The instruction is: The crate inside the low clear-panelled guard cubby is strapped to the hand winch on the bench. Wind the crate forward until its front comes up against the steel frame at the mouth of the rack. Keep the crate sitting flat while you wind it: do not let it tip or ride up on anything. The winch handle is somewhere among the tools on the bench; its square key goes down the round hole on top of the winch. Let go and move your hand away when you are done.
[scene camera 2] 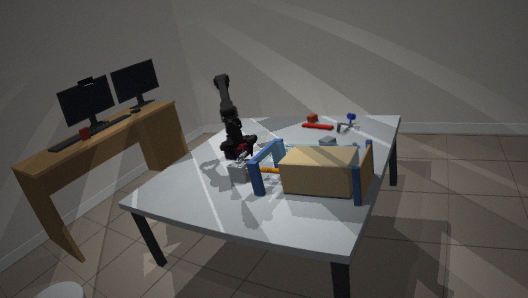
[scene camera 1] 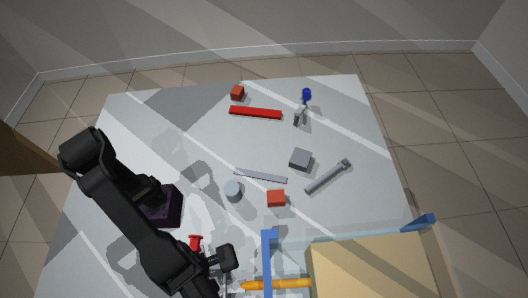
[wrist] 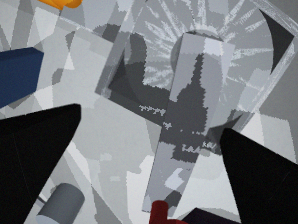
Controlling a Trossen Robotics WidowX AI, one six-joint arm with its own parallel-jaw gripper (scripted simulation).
Labels:
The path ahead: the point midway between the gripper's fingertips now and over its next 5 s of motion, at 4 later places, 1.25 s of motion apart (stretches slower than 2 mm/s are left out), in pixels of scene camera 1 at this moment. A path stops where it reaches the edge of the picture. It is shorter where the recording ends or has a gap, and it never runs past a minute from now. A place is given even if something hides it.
My gripper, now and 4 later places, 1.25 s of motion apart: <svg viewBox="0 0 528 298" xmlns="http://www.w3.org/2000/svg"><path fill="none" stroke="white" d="M211 269L189 245L196 248L197 249L182 259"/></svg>

